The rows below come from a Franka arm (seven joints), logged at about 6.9 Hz.
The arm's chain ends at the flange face. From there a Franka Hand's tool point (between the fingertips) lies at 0.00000 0.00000 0.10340 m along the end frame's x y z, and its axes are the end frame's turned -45 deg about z.
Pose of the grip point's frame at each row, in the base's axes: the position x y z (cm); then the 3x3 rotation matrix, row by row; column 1 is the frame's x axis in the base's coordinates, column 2 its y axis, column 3 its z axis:
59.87 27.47 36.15; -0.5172 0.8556 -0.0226; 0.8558 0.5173 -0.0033; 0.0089 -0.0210 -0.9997
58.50 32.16 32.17; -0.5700 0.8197 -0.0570; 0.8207 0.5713 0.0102; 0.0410 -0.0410 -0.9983
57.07 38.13 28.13; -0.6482 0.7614 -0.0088; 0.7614 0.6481 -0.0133; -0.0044 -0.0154 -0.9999
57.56 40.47 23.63; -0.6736 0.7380 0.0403; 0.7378 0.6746 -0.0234; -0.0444 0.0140 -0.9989
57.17 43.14 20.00; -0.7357 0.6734 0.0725; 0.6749 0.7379 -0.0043; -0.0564 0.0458 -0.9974
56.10 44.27 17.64; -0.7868 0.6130 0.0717; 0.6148 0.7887 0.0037; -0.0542 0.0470 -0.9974
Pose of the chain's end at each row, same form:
60.10 27.50 46.49; 0.2393 0.9707 -0.0226; 0.9709 -0.2394 -0.0033; -0.0086 -0.0211 -0.9997
59.09 32.05 42.49; 0.1766 0.9827 -0.0570; 0.9843 -0.1764 0.0102; 0.0000 -0.0580 -0.9983
57.16 38.27 38.47; 0.0800 0.9967 -0.0088; 0.9967 -0.0801 -0.0133; -0.0140 -0.0078 -0.9999
57.14 40.71 33.96; 0.0455 0.9982 0.0403; 0.9987 -0.0447 -0.0234; -0.0215 0.0413 -0.9989
56.42 43.18 30.31; -0.0441 0.9964 0.0725; 0.9990 0.0445 -0.0043; -0.0075 0.0723 -0.9974
55.36 44.23 27.95; -0.1229 0.9898 0.0717; 0.9924 0.1230 0.0037; -0.0051 0.0716 -0.9974

